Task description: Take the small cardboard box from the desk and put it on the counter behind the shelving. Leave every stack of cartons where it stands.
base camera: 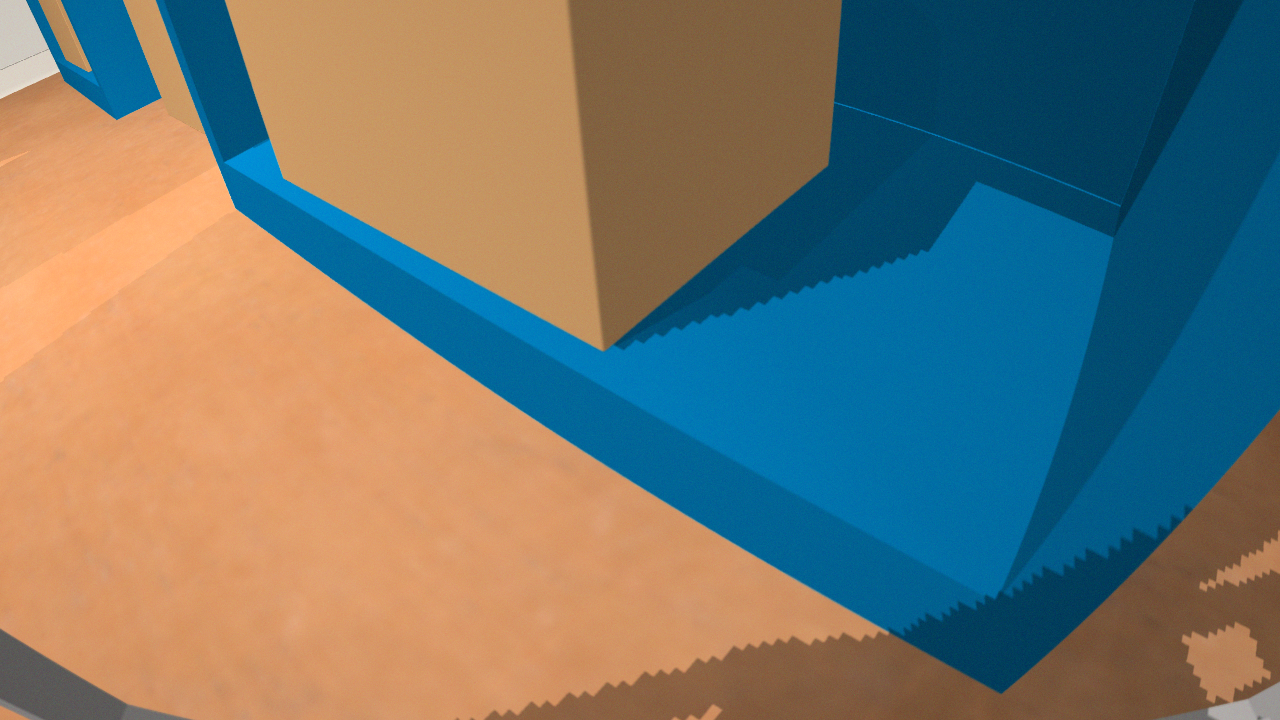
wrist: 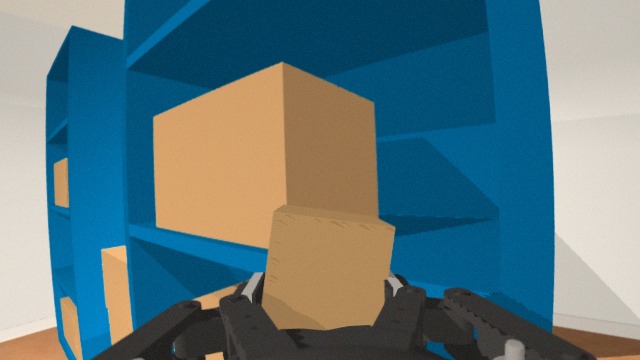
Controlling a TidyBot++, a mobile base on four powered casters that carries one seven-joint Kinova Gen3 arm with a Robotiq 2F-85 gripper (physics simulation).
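Frame: origin at the arm's base, x ahead, y left, z up, level; centimetres.
Seen in the pictures: gripper, between the fingertips: (wrist: pixel 321 286).
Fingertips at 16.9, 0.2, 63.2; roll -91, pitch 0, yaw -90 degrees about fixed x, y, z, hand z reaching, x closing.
Offsets run from my fingertips to a thing's top centre, as dx, dy, dz. "spot": to the spot under its first point.
The small cardboard box {-0.1, +0.1, +4.8} (wrist: pixel 330 270) is held between the fingers of my gripper (wrist: pixel 321 286), at the lower middle of the wrist view. My gripper is shut on it, and the box is slightly tilted. In that view it overlaps the blue shelving (wrist: pixel 525 175) (base camera: pixel 537 385) and the lower corner of a large carton {+47.8, +13.2, +23.2} (wrist: pixel 220 165) standing on a shelf; whether they touch is not clear. The counter and the desk do not show in either view.
A large carton {spot: +30.1, +13.9, -82.3} (base camera: pixel 429 107) stands on the bottom shelf, close in front of the base. A second blue shelf unit (wrist: pixel 95 175) (base camera: pixel 134 80) with cartons stands at the left. A pale wall (wrist: pixel 595 200) is at the right.
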